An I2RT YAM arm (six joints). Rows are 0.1 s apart.
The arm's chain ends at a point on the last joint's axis. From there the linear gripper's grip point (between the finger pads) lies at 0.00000 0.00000 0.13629 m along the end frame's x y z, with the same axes.
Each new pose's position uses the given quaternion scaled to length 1; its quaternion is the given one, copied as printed.
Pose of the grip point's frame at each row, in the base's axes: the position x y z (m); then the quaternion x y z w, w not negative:
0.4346, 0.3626, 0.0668, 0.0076, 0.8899, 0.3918, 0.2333
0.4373, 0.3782, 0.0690, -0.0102, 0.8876, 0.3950, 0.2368
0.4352, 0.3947, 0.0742, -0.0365, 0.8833, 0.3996, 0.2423
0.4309, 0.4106, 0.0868, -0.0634, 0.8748, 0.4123, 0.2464
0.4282, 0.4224, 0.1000, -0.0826, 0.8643, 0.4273, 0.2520
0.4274, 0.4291, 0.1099, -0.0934, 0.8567, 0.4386, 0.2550
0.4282, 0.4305, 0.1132, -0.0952, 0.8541, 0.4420, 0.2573
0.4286, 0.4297, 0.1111, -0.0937, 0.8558, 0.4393, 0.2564
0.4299, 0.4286, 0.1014, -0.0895, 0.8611, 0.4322, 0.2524
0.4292, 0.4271, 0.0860, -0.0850, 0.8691, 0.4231, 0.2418
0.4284, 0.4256, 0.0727, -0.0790, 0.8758, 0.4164, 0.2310
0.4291, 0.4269, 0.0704, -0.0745, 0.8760, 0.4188, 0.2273
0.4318, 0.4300, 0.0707, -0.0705, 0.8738, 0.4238, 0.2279
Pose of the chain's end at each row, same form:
0.3772, 0.2680, 0.1464, 0.0076, 0.8899, 0.3918, 0.2333
0.3811, 0.2820, 0.1475, -0.0102, 0.8876, 0.3950, 0.2368
0.3808, 0.2961, 0.1510, -0.0365, 0.8833, 0.3996, 0.2423
0.3793, 0.3080, 0.1602, -0.0634, 0.8748, 0.4123, 0.2464
0.3784, 0.3161, 0.1692, -0.0826, 0.8643, 0.4273, 0.2520
0.3790, 0.3202, 0.1760, -0.0934, 0.8567, 0.4386, 0.2550
0.3798, 0.3209, 0.1782, -0.0952, 0.8541, 0.4420, 0.2573
0.3800, 0.3207, 0.1769, -0.0937, 0.8558, 0.4393, 0.2564
0.3812, 0.3210, 0.1694, -0.0895, 0.8611, 0.4322, 0.2524
0.3817, 0.3213, 0.1576, -0.0850, 0.8691, 0.4231, 0.2418
0.3822, 0.3212, 0.1472, -0.0790, 0.8758, 0.4164, 0.2310
0.3833, 0.3223, 0.1448, -0.0745, 0.8760, 0.4188, 0.2273
0.3857, 0.3247, 0.1439, -0.0705, 0.8738, 0.4238, 0.2279

